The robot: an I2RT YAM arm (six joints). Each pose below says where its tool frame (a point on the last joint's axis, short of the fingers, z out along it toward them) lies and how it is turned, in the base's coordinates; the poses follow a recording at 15 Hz.
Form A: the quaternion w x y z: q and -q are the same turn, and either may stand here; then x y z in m.
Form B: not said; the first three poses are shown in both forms.
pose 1, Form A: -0.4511 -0.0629 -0.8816 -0.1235 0.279 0.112 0.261
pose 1, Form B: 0.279 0.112 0.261 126.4 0.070 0.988 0.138
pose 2, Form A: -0.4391 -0.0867 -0.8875 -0.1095 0.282 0.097 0.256
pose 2, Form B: 0.282 0.097 0.256 127.9 0.097 0.988 0.122
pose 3, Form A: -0.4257 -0.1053 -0.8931 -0.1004 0.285 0.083 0.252
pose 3, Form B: 0.285 0.083 0.252 129.6 0.116 0.987 0.111
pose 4, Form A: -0.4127 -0.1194 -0.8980 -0.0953 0.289 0.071 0.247
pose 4, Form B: 0.289 0.071 0.247 131.3 0.131 0.986 0.105
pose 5, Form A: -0.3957 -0.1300 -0.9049 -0.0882 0.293 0.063 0.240
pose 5, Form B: 0.293 0.063 0.240 133.4 0.142 0.985 0.096
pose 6, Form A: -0.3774 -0.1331 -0.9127 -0.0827 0.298 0.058 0.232
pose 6, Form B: 0.298 0.058 0.232 135.7 0.144 0.986 0.089
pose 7, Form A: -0.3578 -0.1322 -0.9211 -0.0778 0.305 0.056 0.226
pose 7, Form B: 0.305 0.056 0.226 138.1 0.142 0.986 0.083
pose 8, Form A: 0.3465 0.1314 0.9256 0.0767 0.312 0.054 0.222
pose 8, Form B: 0.312 0.054 0.222 139.5 0.140 0.987 0.082
